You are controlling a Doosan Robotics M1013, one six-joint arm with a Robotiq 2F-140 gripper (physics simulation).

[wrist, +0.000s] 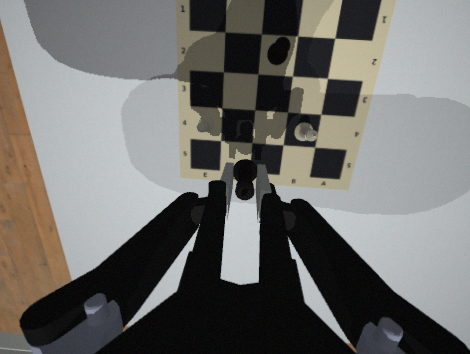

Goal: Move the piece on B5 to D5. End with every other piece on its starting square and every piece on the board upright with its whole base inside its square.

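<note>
My gripper is shut on a black piece, which stands between the two grey fingertips with its head towards the bottom of the view. The gripper and piece are above the board, over the front edge around D5. How exactly the piece lines up with D5 cannot be told, as the fingers and the piece hide much of that square. A white piece stands on B4. A pale piece stands in shadow on E4. A black piece stands on C2.
The board lies on a light grey table top. Wooden floor shows past the table's left edge. Shadows of the arm and gripper fall across the board and table. The pieces on E4 and B4 are the nearest to the gripper.
</note>
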